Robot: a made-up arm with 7 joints. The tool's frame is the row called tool.
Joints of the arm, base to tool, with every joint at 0 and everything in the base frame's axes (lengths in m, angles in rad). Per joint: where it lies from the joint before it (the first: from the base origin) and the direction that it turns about. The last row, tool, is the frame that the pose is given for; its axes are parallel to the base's.
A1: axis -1 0 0 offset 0.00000 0.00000 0.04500
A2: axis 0 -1 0 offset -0.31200 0.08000 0.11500
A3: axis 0 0 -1 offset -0.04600 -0.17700 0.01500
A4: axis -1 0 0 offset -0.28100 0.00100 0.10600
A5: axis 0 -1 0 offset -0.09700 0.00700 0.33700
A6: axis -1 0 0 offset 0.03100 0.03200 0.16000
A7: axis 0 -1 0 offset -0.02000 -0.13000 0.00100
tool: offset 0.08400 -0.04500 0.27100
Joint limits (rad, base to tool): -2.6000..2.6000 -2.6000..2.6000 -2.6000..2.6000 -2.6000..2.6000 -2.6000..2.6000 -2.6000..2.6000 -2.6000..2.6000
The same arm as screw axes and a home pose.
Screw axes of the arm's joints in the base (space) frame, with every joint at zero. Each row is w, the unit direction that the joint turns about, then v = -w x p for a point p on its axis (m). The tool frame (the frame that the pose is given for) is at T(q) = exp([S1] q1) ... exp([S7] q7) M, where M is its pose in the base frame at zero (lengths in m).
S1: w -1 0 0 v 0 -0.045 0
S2: w 0 -1 0 v 0.16 0 0.312
S3: w 0 0 -1 v 0.097 -0.358 0
S4: w -1 0 0 v 0 -0.281 -0.096
S5: w 0 -1 0 v 0.618 0 0.736
S6: w -1 0 0 v 0 -0.778 -0.057
S7: w 0 -1 0 v 0.779 0 0.725
M: xyz -0.641 -0.232 1.05 (m) rpy 0 0 0 (rad, as in URDF)
Joint limits (rad, base to tool): -2.6..2.6 -2.6..2.6 -2.6..2.6 -2.6..2.6 -2.6..2.6 -2.6..2.6 -2.6..2.6

